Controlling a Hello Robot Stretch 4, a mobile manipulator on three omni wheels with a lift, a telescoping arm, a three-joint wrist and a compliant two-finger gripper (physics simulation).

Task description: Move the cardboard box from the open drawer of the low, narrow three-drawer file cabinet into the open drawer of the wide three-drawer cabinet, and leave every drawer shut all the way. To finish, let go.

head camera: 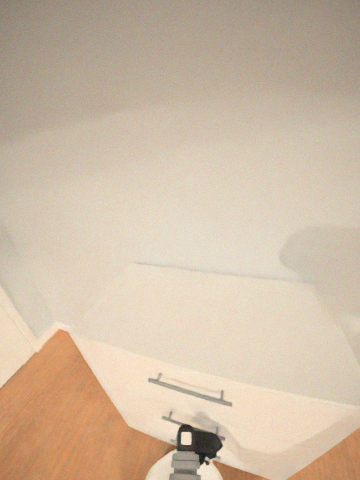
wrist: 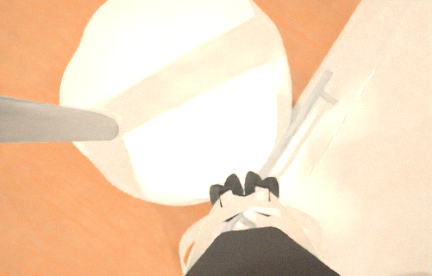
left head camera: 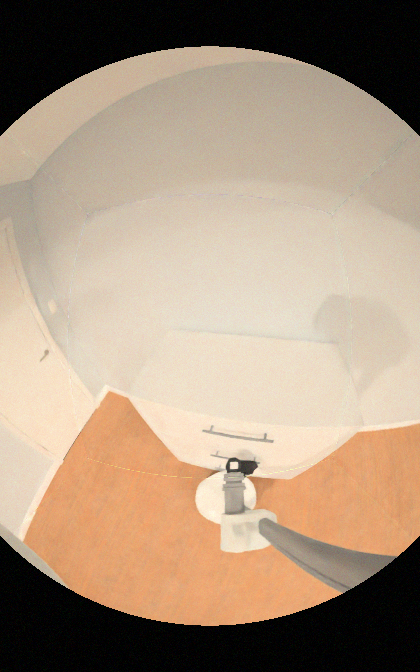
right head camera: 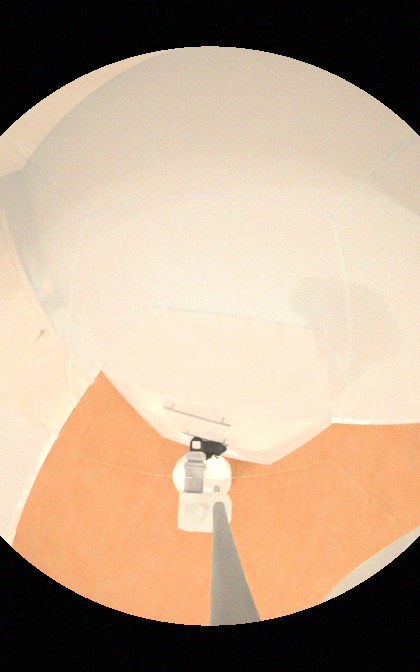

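The wide three-drawer cabinet stands against the wall, seen from above. Its upper two handles show in the head view, and the lowest is mostly hidden behind my wrist. No open drawer interior shows; a thin bright seam runs along the front in the wrist view, and I cannot tell whether the bottom drawer is fully flush. A bar handle on the front lies beside my gripper, which is shut and empty, its fingertips near the handle's lower end. The cardboard box and the narrow file cabinet do not show.
My round white base is close to the cabinet front. A wall stands behind the cabinet. A door is at the left. Wooden floor lies around the base.
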